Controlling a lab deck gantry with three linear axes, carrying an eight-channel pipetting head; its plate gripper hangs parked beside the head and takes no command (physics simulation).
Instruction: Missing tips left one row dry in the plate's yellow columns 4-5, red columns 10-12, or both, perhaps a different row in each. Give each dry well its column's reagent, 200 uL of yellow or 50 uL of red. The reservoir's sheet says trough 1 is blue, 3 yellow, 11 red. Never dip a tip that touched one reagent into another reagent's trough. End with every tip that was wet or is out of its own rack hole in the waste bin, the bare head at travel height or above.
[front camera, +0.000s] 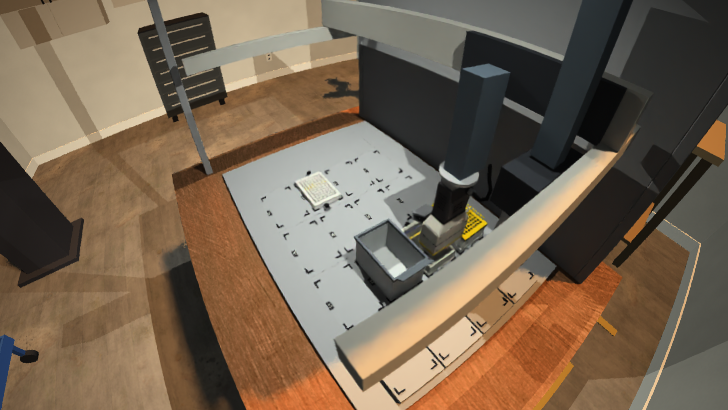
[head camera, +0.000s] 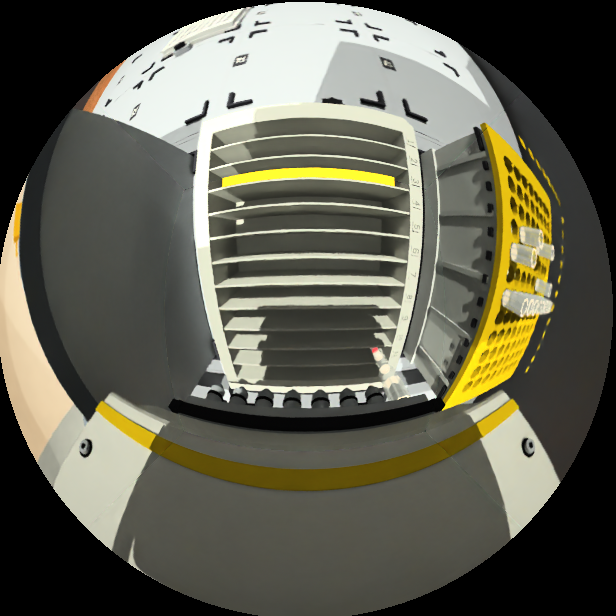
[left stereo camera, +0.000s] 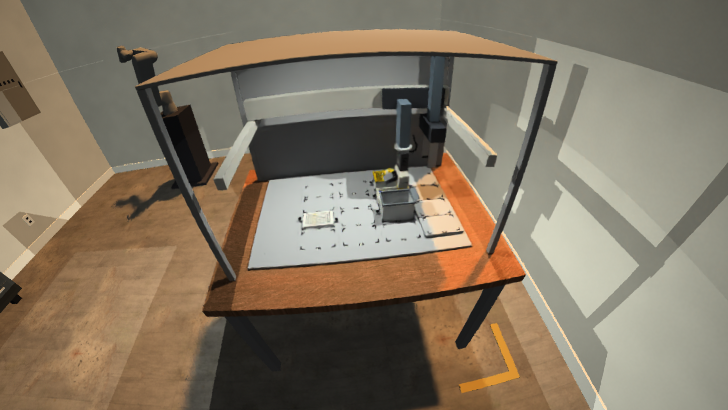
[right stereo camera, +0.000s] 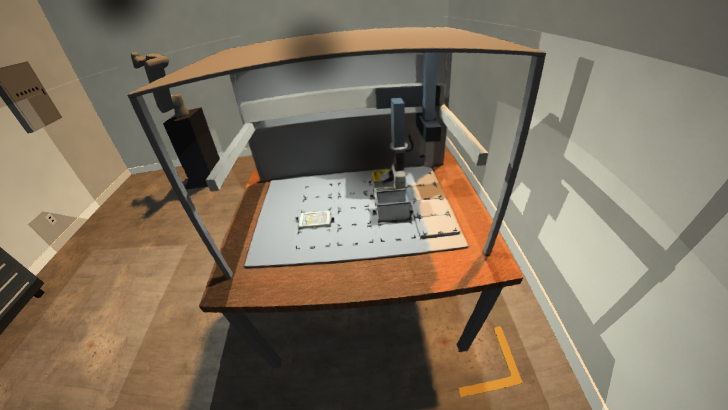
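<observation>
The pipetting head is low over the high-numbered end of the reservoir. One clear tip is on its rightmost channel in the head view; the tip's end is red. Its exact trough and depth are unclear. The other visible nozzles are bare. Trough 3 shows a yellow strip; blue and red liquid do not show. The yellow tip rack holds several clear tips. The plate lies away; its wells are too small to read. The parked plate gripper is beside the head, its fingers unclear.
The grey waste bin stands beside the reservoir, opposite the tip rack, with high walls close to the head. A pale gantry beam crosses the front view. The second dark-blue column stands beside the head's column.
</observation>
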